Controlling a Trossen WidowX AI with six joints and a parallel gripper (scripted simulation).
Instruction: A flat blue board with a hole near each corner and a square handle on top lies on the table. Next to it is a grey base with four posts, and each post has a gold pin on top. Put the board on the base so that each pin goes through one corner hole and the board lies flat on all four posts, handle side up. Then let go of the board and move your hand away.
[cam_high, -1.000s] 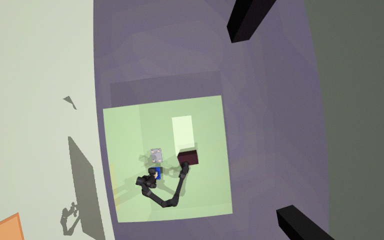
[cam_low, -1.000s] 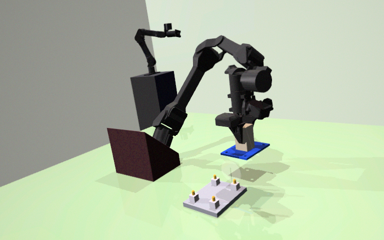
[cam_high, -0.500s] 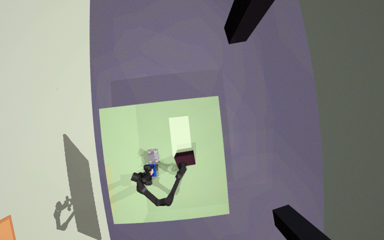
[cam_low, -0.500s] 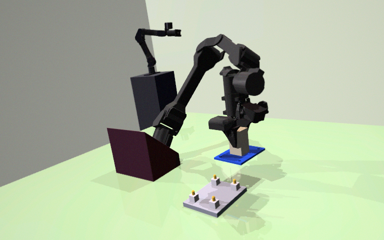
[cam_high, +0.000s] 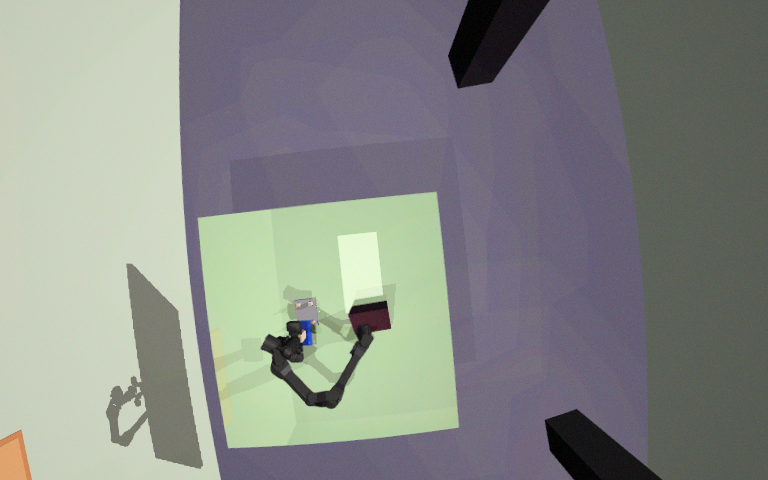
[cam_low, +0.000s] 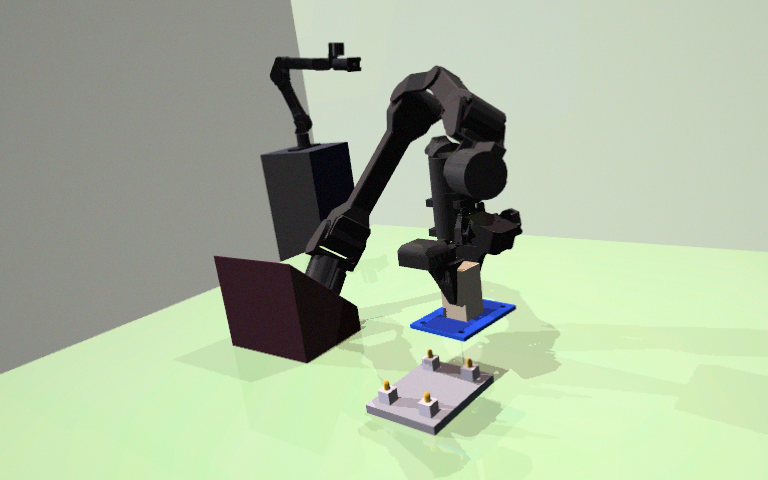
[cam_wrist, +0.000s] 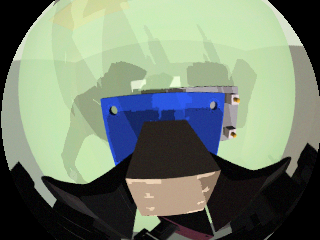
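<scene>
My gripper tip is now 20 mm past the grey base, 80 mm to the left of it and 110 mm above it. Round my gripper tip: blue board: 10 mm below.
</scene>
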